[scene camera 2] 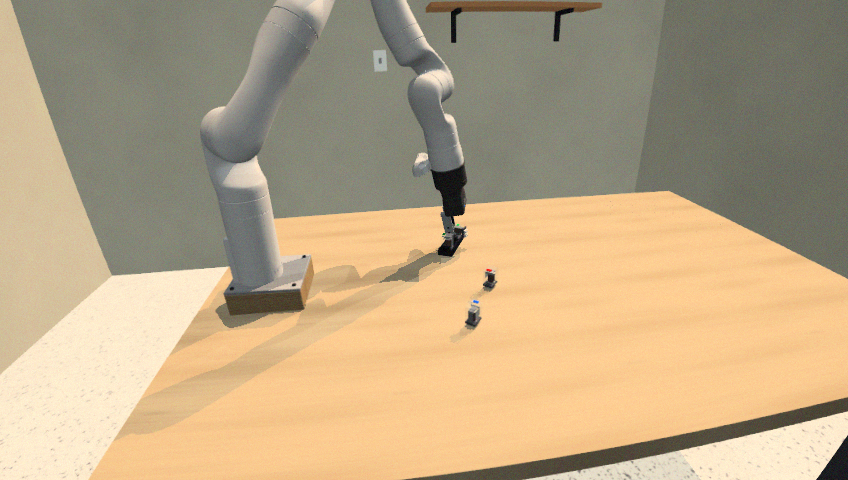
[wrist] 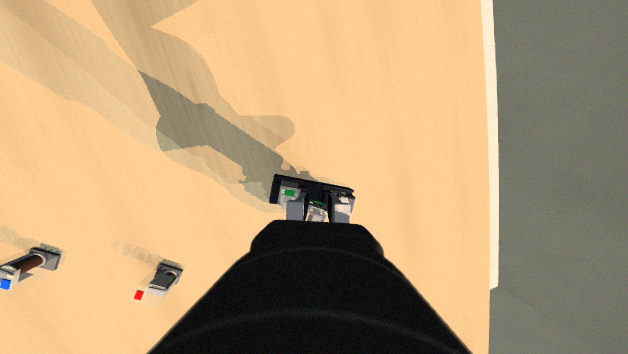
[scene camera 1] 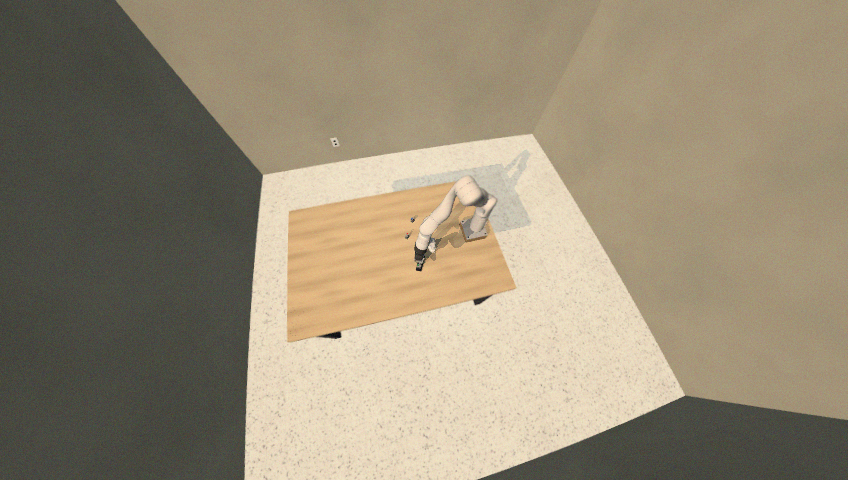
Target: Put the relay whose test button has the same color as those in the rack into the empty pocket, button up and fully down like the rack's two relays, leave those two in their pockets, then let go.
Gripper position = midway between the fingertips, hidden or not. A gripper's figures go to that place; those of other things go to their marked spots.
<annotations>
The gripper (wrist: 317, 203): 0.19 m from the lens. A red-button relay (wrist: 155, 287) is 0.27 m from the lens. A black rack (wrist: 318, 191) is 0.22 m from the lens. The marked spots on the black rack and the red-button relay are 0.21 m apart.
</annotations>
